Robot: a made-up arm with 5 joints.
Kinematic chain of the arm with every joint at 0, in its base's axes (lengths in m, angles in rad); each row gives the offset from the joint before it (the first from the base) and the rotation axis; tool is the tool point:
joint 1: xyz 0 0 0.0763 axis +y
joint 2: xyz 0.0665 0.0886 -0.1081 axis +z
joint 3: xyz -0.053 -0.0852 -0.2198 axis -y
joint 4: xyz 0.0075 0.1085 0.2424 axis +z
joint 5: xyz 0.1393 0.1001 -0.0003 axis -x
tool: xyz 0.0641 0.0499 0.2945
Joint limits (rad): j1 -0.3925..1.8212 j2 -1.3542..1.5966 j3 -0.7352..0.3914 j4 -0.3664..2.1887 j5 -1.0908..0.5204
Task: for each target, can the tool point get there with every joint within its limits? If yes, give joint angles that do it. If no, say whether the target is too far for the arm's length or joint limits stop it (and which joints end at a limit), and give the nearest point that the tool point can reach.
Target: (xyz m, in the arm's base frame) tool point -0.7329 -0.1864 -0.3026
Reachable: no: joint limits stop it (at a limit: joint 1, joint 3, joint 5) | nearest point -0.4203 -0.0756 -0.1215 | short by 0.378 m
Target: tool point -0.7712 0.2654 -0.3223
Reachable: no: joint limits stop it (at a limit: joint 1, joint 3, joint 5) | nearest point -0.4342 0.1921 -0.1273 | short by 0.396 m
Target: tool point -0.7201 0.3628 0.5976
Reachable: no: joint limits stop it (at a limit: joint 3, joint 5) | nearest point -0.3789 0.2419 0.3506 | short by 0.438 m
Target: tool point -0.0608 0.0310 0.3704
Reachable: yes | joints 0.6012 1.0011 0.0336 1.7301 -0.1461
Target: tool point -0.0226 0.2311 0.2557
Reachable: yes | joints 0.1190 1.1513 0.0666 0.9862 -0.7413
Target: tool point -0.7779 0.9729 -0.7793
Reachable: no: too far | nearest point -0.2875 0.4523 -0.3243 | short by 0.848 m
